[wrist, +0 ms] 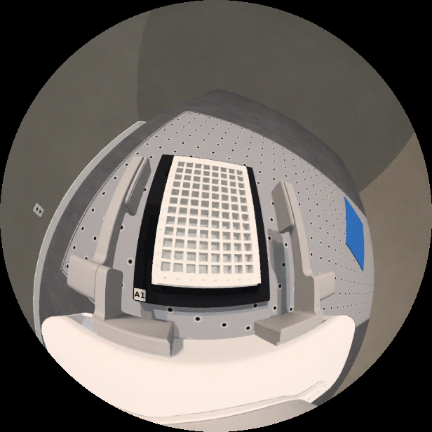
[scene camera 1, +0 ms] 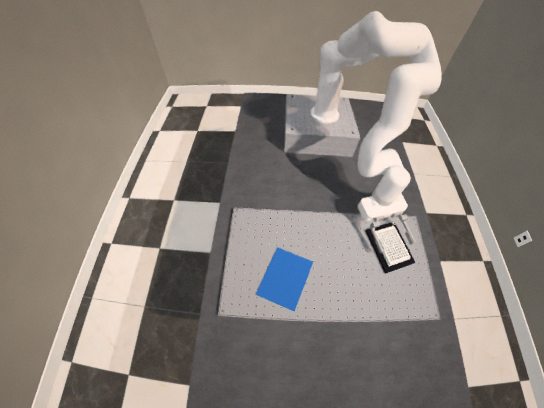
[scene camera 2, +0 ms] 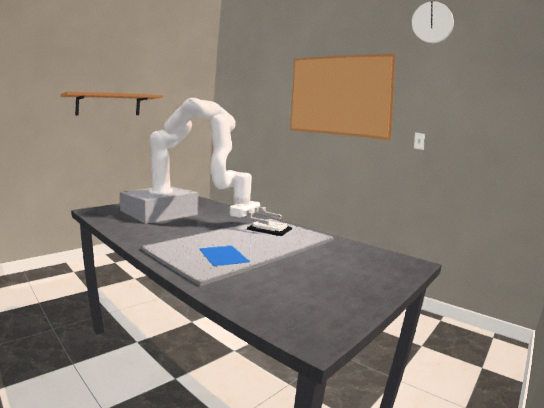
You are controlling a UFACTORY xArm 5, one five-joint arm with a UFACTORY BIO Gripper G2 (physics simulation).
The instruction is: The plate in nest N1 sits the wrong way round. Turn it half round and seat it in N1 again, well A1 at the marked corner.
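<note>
The white plate (scene camera 1: 394, 246) (scene camera 2: 270, 226) (wrist: 207, 225), a grid of square wells, lies in the black nest (scene camera 1: 380, 253) (wrist: 145, 250) at the right of the grey board. The nest's A1 label (wrist: 139, 295) is at its lower left corner in the wrist view. The plate's own marks are too small to read, and I cannot tell whether it is fully seated. My gripper (scene camera 1: 390, 244) (wrist: 210, 196) is open and empty, low over the nest. Its fingers stand along the two long sides of the nest, with a gap between each finger and the plate.
The grey perforated board (scene camera 1: 340, 295) (scene camera 2: 175, 257) lies on the dark table (scene camera 1: 325, 360) (scene camera 2: 340, 290). A flat blue rectangle (scene camera 1: 285, 279) (scene camera 2: 224, 255) (wrist: 355, 234) lies on the board, away from the nest. The arm's grey base block (scene camera 1: 320, 145) (scene camera 2: 170, 205) stands at the back.
</note>
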